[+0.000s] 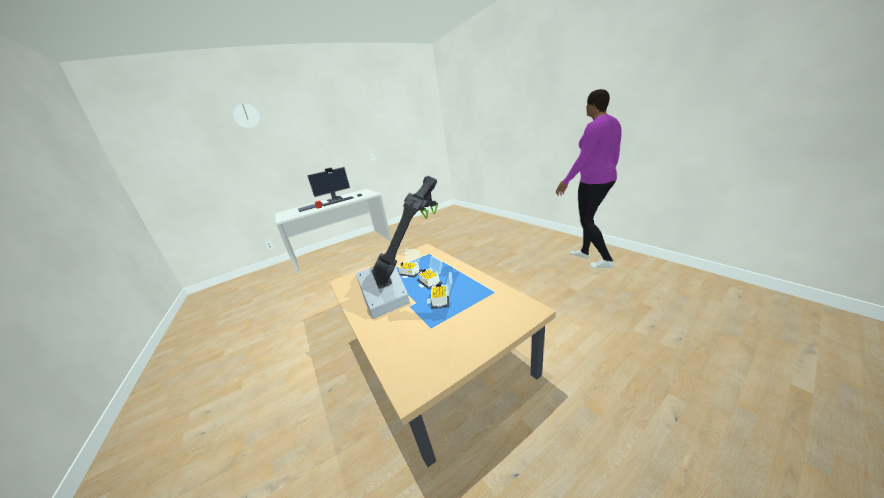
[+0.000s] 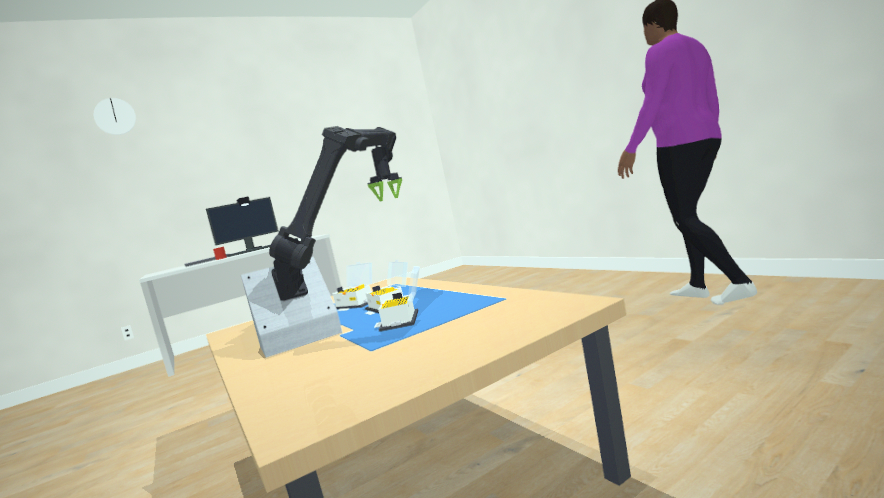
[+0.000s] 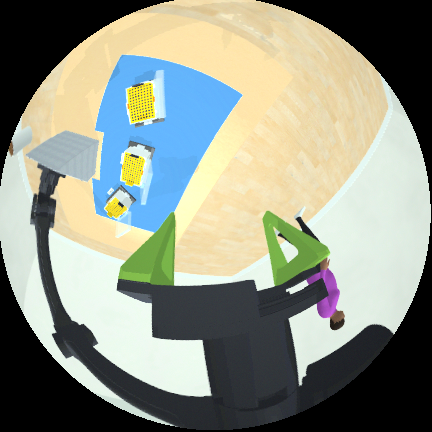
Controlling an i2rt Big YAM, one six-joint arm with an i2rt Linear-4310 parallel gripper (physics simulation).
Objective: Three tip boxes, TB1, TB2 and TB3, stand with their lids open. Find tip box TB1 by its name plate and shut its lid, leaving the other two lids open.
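Where they show: gripper, fingertip midpoint: (image 1: 430, 216) (image 2: 389, 199) (image 3: 222, 214); arm's base, link origin: (image 1: 381, 277) (image 2: 289, 283) (image 3: 52, 168).
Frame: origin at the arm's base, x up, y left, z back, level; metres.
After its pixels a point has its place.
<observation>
Three white tip boxes with yellow racks stand on the blue mat with clear lids upright: the near box (image 1: 439, 295) (image 2: 395, 311) {x -0.131, y -0.250, z -0.236 m} (image 3: 142, 103), the middle box (image 1: 428, 277) {x -0.120, y -0.002, z -0.287 m} (image 2: 381, 298) (image 3: 133, 168) {x -0.119, y 0.035, z -0.307 m} and the far box (image 1: 408, 267) (image 2: 350, 296) {x -0.132, y 0.203, z -0.226 m} (image 3: 117, 203). The near box's lid (image 1: 450, 283) {x -0.035, y -0.283, z -0.302 m} (image 2: 413, 282) {x -0.058, y -0.284, z -0.296 m} (image 3: 159, 95) and the far box's lid (image 2: 359, 275) (image 3: 123, 225) stand open, as does the middle lid (image 2: 397, 272) {x -0.069, y 0.048, z -0.375 m} (image 3: 145, 188) {x -0.032, y 0.044, z -0.381 m}. The name plates are too small to read, so I cannot tell which box is TB1. My gripper (image 1: 429, 212) {x 0.193, y 0.229, z -0.474 m} (image 2: 387, 197) {x 0.193, y 0.229, z -0.474 m} (image 3: 222, 214) {x 0.193, y 0.229, z -0.474 m} is open and empty, high above the boxes.
The blue mat (image 1: 470, 290) {x -0.175, y -0.233, z -0.452 m} (image 2: 463, 299) {x -0.175, y -0.198, z -0.487 m} (image 3: 200, 100) {x -0.175, y 0.328, z -0.399 m} lies on the wooden table (image 1: 470, 346) {x -0.179, y -0.603, z -0.199 m} (image 2: 433, 377) {x -0.178, y -0.675, z -0.139 m}. The arm's grey base block (image 1: 384, 300) {x -0.097, y -0.092, z 0.037 m} (image 2: 296, 334) {x -0.140, y -0.104, z 0.030 m} (image 3: 70, 152) {x -0.038, y 0.058, z -0.072 m} stands beside it. A person in purple (image 1: 600, 148) (image 2: 683, 92) (image 3: 327, 295) stands beyond the table. A white desk (image 1: 334, 219) is behind.
</observation>
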